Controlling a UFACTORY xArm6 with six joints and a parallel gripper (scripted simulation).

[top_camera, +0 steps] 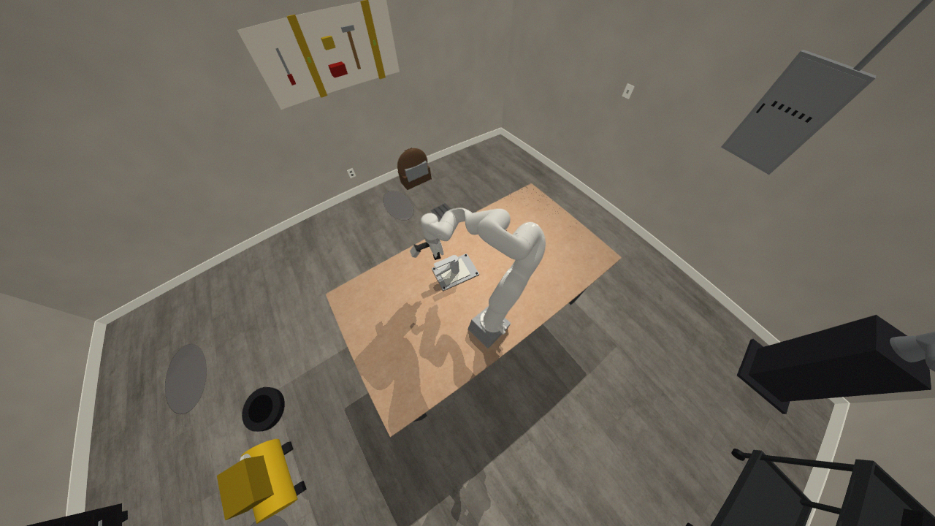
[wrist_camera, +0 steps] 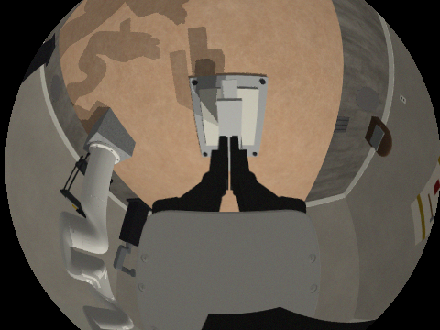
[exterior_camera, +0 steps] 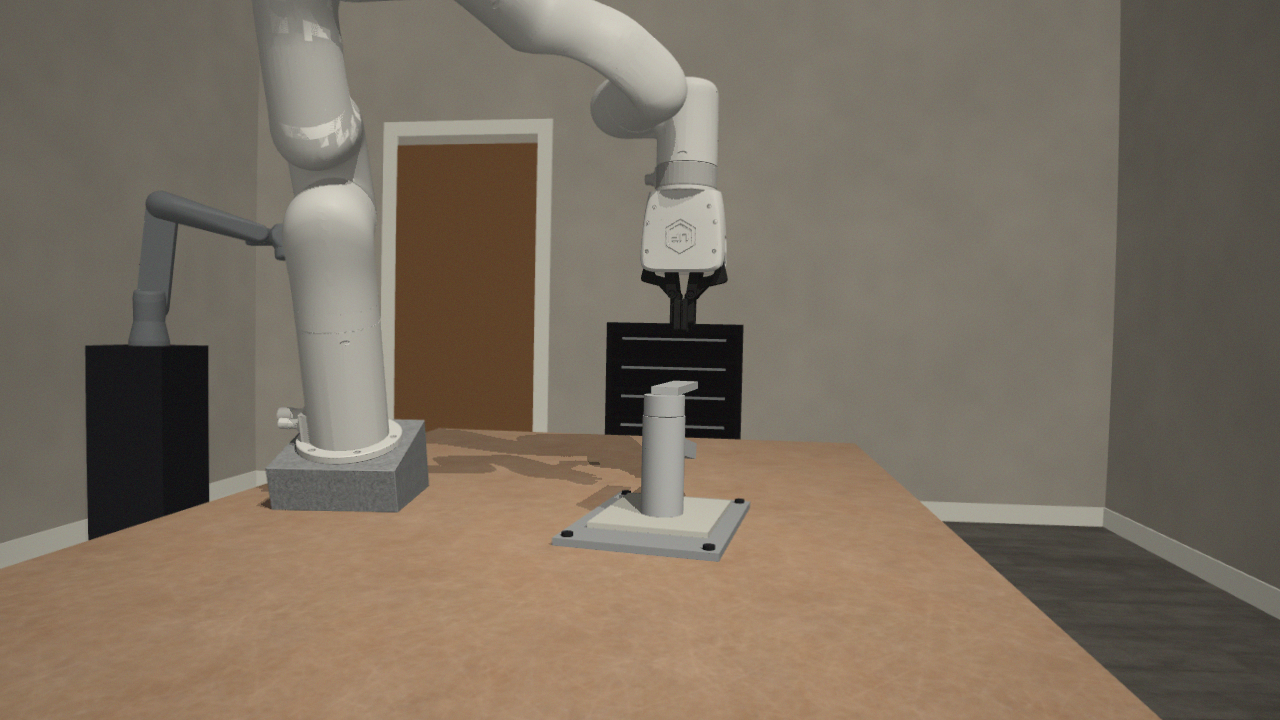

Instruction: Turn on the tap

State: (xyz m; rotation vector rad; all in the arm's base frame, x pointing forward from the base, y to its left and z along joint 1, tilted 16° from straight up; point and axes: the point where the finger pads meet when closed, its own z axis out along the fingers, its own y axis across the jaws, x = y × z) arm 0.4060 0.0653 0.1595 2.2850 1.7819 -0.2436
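Now: hand 20 mm past the tap lever, 60 mm to the left of it and 90 mm above it.
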